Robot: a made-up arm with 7 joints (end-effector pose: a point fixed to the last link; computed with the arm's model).
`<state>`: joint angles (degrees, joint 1 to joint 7).
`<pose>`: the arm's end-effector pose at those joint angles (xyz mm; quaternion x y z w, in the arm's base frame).
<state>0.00 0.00 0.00 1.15 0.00 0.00 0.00</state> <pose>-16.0 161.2 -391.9 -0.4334 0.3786 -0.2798 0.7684</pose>
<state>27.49 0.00 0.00 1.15 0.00 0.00 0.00</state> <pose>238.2 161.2 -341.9 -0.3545 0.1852 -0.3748 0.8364</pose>
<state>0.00 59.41 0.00 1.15 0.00 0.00 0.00</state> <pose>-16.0 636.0 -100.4 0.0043 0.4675 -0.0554 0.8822</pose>
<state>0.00 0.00 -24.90 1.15 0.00 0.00 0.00</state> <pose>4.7 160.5 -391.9 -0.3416 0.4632 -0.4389 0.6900</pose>
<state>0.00 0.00 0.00 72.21 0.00 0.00 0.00</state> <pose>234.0 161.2 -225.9 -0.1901 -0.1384 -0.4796 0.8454</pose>
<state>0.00 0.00 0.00 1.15 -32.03 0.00 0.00</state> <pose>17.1 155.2 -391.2 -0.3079 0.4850 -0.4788 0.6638</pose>
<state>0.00 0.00 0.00 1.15 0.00 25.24 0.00</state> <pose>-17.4 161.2 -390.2 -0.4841 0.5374 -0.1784 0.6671</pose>
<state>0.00 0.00 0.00 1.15 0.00 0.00 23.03</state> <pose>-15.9 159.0 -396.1 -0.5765 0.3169 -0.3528 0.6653</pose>
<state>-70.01 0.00 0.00 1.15 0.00 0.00 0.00</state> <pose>-511.3 161.2 -10.0 -0.5155 0.7510 0.0194 0.4122</pose>
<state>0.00 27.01 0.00 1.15 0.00 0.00 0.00</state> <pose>-16.0 414.4 -322.4 -0.2420 0.4335 -0.1837 0.8484</pose>
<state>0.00 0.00 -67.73 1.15 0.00 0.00 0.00</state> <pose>33.1 139.9 -391.9 -0.1489 0.5559 -0.6606 0.4821</pose>
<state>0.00 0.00 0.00 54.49 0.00 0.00 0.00</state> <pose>194.5 161.2 -294.9 -0.2617 -0.0066 -0.4446 0.8566</pose>
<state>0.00 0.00 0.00 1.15 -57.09 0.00 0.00</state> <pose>37.6 138.6 -390.8 -0.1925 0.5424 -0.6093 0.5455</pose>
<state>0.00 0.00 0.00 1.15 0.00 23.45 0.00</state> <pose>-17.3 161.2 -390.4 -0.4812 0.5269 -0.1859 0.6755</pose>
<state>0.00 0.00 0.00 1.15 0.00 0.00 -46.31</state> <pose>-16.1 160.2 -382.5 -0.0994 0.4547 -0.1024 0.8791</pose>
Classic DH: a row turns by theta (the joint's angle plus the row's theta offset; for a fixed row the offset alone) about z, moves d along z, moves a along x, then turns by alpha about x. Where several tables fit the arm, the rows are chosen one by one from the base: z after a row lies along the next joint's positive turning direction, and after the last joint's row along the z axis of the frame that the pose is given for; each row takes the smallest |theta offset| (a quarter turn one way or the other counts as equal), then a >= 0, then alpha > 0; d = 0 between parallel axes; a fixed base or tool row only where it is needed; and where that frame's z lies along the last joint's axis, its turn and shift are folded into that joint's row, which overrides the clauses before.
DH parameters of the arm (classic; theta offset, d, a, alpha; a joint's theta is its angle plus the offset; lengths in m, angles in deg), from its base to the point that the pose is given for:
base (fixed): 0 0.1527 0.009 90
joint 1: 90 -0.1432 0.0173 90
joint 2: 90 -0.0163 0.0292 90
joint 3: 90 -0.3039 0.0001 90
joint 4: 0 0.0133 -0.0079 -90
joint 5: 0 -0.2537 -0.003 -90
joint 6: 90 0.0491 0.0006 -90
joint 7: -35.25 0.014 0.0094 146.21
tool (fixed): -98.71 0.0132 0 0

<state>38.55 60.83 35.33 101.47 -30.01 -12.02 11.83</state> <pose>117.7 420.9 282.2 0.7540 -0.1538 -0.1977 0.6072</pose>
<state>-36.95 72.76 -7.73 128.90 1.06 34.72 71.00</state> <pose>141.8 285.3 -10.6 -0.2709 0.5145 -0.7821 0.2240</pose>
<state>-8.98 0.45 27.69 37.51 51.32 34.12 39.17</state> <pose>2.8 181.7 -381.6 -0.7870 -0.2561 -0.0506 0.5590</pose>
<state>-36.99 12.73 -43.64 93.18 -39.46 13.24 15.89</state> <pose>-3.7 25.7 -190.3 -0.1499 0.2452 -0.8498 0.4418</pose>
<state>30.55 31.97 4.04 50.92 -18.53 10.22 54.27</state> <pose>357.1 413.0 -69.4 -0.1348 0.1513 -0.6626 0.7210</pose>
